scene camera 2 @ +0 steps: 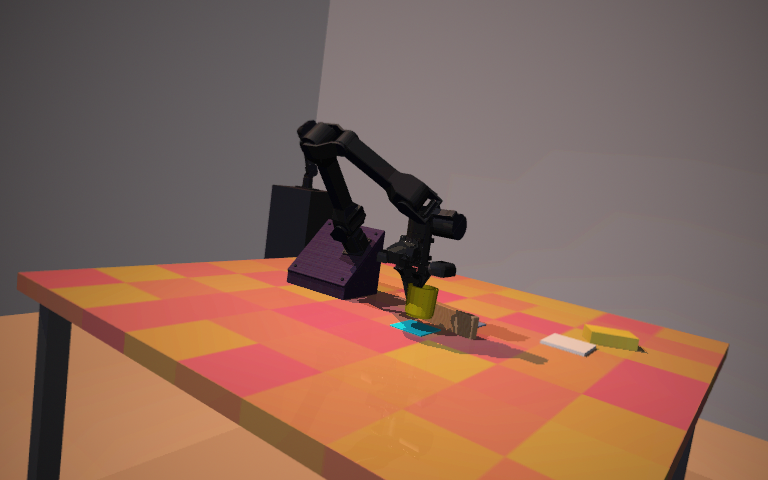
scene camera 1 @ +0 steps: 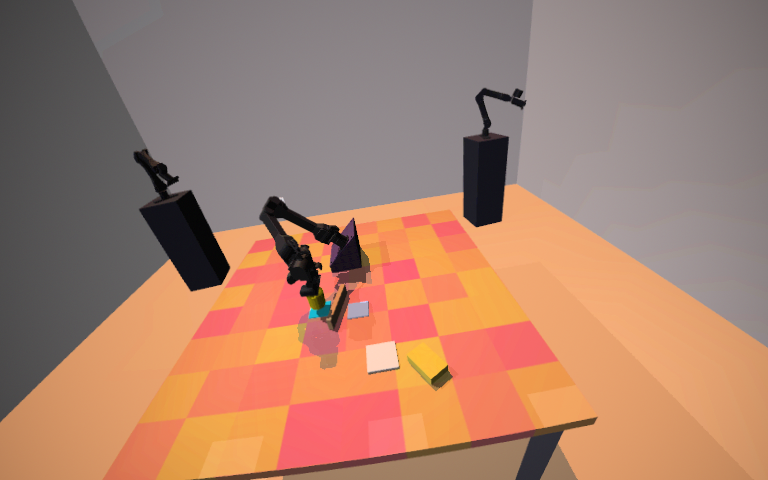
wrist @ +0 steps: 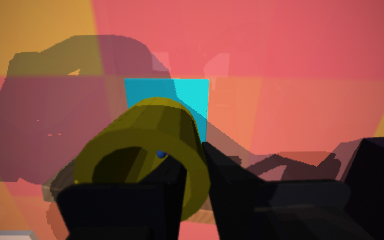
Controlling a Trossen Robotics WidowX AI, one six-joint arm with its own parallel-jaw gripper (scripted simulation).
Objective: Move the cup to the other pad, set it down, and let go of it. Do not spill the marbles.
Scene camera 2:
gripper
yellow cup
wooden wall
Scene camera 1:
white slab
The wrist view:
gripper
cyan pad
wooden wall
